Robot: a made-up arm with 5 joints. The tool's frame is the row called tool. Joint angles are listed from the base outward. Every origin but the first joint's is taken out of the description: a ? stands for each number. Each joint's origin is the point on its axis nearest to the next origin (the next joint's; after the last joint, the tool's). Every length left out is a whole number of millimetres.
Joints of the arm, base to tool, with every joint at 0 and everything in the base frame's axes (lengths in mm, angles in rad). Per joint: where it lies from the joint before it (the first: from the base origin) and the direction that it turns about. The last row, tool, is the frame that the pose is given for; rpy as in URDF.
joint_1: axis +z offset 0 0 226
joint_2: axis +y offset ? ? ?
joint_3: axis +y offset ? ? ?
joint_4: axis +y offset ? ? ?
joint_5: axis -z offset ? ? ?
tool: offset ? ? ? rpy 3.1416 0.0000 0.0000
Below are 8 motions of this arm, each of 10 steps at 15 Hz.
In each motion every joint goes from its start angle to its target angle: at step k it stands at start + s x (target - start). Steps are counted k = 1, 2, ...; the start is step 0. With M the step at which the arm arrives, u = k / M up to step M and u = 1 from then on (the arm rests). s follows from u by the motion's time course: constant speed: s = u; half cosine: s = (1 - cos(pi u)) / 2; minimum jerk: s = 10 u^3 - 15 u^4 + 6 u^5.
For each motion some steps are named. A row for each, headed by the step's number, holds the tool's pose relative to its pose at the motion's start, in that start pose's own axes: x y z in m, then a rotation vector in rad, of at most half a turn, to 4 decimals.
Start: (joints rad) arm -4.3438 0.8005 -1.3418 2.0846 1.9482
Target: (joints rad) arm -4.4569 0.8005 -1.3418 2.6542 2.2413
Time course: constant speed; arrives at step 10
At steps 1, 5, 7, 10:
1: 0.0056 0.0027 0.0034 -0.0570 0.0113 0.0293
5: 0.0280 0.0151 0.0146 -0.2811 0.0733 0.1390
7: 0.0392 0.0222 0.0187 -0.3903 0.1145 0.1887
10: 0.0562 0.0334 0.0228 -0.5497 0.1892 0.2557

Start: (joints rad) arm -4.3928 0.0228 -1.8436 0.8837 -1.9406
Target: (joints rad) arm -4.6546 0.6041 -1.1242 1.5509 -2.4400
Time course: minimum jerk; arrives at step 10
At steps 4, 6, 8, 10:
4: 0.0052 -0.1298 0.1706 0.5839 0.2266 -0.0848
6: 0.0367 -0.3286 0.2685 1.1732 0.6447 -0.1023
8: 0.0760 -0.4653 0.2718 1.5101 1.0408 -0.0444
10: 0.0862 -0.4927 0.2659 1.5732 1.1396 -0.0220

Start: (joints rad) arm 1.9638 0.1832 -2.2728 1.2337 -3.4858
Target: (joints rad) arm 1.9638 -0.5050 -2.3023 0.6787 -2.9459
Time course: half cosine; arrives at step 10
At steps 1, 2, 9, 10:
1: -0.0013 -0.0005 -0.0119 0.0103 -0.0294 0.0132
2: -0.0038 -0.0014 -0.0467 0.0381 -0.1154 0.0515
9: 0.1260 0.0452 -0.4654 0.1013 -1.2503 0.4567
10: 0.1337 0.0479 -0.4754 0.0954 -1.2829 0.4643

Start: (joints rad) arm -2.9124 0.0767 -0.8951 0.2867 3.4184
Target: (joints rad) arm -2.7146 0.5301 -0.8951 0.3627 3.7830
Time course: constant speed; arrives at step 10
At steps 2, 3, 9, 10:
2: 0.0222 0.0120 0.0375 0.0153 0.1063 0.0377
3: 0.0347 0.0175 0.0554 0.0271 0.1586 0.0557
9: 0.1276 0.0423 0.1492 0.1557 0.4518 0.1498
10: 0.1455 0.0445 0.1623 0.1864 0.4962 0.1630

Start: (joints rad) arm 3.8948 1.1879 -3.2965 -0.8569 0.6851
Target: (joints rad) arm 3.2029 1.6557 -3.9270 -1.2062 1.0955
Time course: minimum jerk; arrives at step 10
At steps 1, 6, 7, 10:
1: 0.0019 0.0019 -0.0010 0.0020 0.0040 -0.0023
6: 0.1775 0.0940 -0.1000 0.2495 0.2313 -0.1972
7: 0.2192 0.0982 -0.1263 0.3254 0.2528 -0.2445
10: 0.2618 0.0960 -0.1548 0.4099 0.2612 -0.2949

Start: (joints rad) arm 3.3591 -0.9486 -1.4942 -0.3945 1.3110
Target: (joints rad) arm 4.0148 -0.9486 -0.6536 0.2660 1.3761
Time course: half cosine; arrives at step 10
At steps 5, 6, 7, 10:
5: -0.0784 0.1743 -0.0305 -0.6714 -0.3843 0.2920
6: -0.1171 0.2139 -0.0627 -0.8652 -0.5391 0.3515
7: -0.1532 0.2413 -0.1006 -1.0331 -0.6915 0.3879
10: -0.2025 0.2671 -0.1702 -1.2673 -0.9367 0.4060

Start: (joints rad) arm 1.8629 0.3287 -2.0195 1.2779 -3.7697
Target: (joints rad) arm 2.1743 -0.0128 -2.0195 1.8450 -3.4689
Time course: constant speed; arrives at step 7
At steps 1, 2, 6, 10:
1: -0.0046 0.0245 -0.0245 -0.0325 0.0167 0.0019
2: -0.0063 0.0487 -0.0490 -0.0631 0.0354 0.0033
6: 0.0145 0.1391 -0.1452 -0.1646 0.1286 0.0028
10: 0.0263 0.1591 -0.1682 -0.1841 0.1557 0.0012

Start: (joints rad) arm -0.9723 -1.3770 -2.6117 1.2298 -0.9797
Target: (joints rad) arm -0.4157 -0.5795 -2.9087 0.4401 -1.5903
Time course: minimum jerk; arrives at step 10
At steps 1, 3, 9, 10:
1: -0.0022 0.0015 0.0031 -0.0011 0.0028 -0.0008
3: -0.0434 0.0234 0.0596 -0.0239 0.0516 -0.0146
9: -0.2374 -0.0384 0.3419 -0.2278 0.2028 -0.0627
10: -0.2387 -0.0404 0.3443 -0.2303 0.2033 -0.0630

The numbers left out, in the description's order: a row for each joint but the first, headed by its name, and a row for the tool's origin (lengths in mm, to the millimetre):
joint_2: 0 0 0
joint_3: 51 0 272
joint_4: 71 0 -312
joint_5: 61 0 -78
tool: 0 0 0

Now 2 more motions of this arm.
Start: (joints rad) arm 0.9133 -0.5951 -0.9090 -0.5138 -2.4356
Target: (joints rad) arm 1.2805 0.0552 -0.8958 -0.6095 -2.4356
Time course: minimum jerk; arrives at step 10
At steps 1, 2, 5, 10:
1: 0.0022 -0.0008 0.0013 0.0010 0.0055 0.0014
2: 0.0150 -0.0054 0.0086 0.0066 0.0376 0.0089
5: 0.1447 -0.0373 0.0498 0.0500 0.3294 0.0553
10: 0.3067 -0.0584 0.0386 0.0848 0.6654 0.0605

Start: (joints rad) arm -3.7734 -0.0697 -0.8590 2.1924 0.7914
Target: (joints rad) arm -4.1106 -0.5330 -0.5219 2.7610 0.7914
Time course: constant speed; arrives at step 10
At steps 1, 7, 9, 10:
1: -0.0021 0.0142 0.0119 -0.0087 -0.0541 0.0095
7: -0.0235 0.0794 0.0878 -0.0546 -0.3833 0.0359
9: -0.0334 0.0933 0.1131 -0.0676 -0.4937 0.0329
10: -0.0386 0.0987 0.1253 -0.0736 -0.5489 0.0292

